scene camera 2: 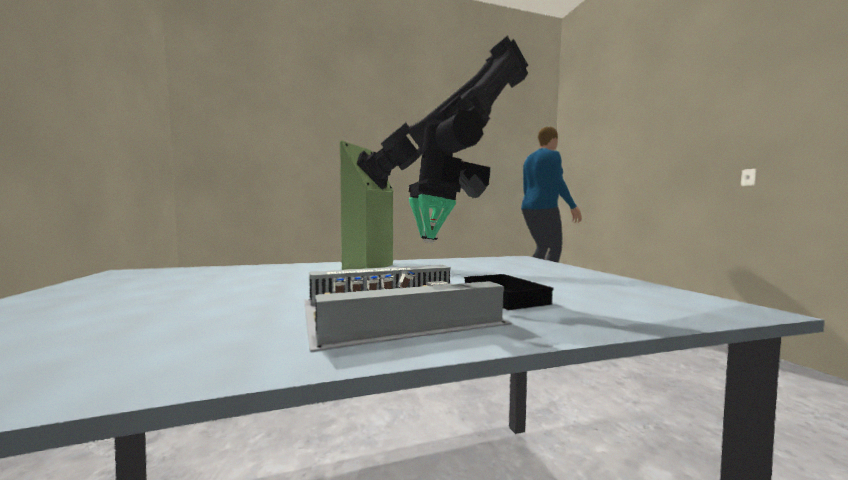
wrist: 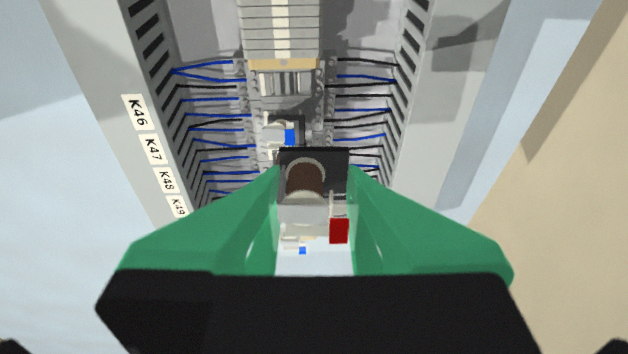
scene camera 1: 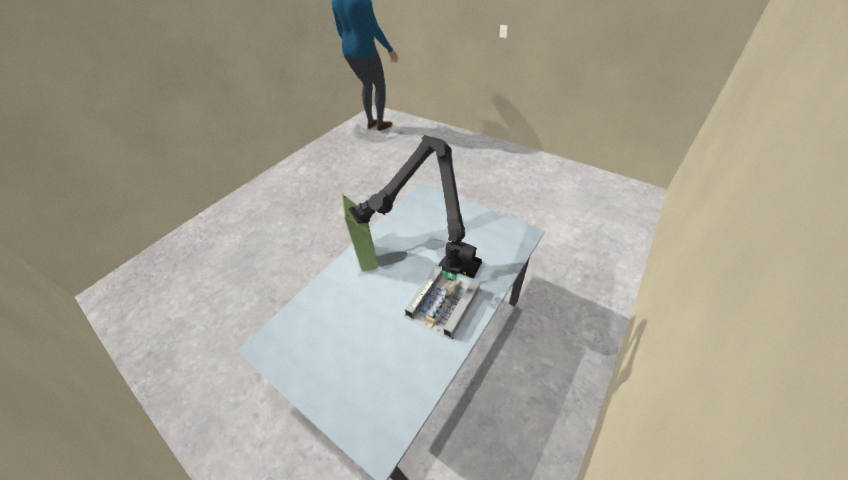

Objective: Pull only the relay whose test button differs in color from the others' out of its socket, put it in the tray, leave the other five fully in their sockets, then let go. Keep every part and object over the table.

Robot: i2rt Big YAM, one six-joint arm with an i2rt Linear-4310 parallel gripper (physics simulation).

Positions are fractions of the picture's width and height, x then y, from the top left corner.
Labels:
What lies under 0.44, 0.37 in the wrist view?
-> A blue-button relay.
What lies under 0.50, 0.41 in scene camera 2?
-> The gripper.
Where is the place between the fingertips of the gripper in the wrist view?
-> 0.50, 0.50

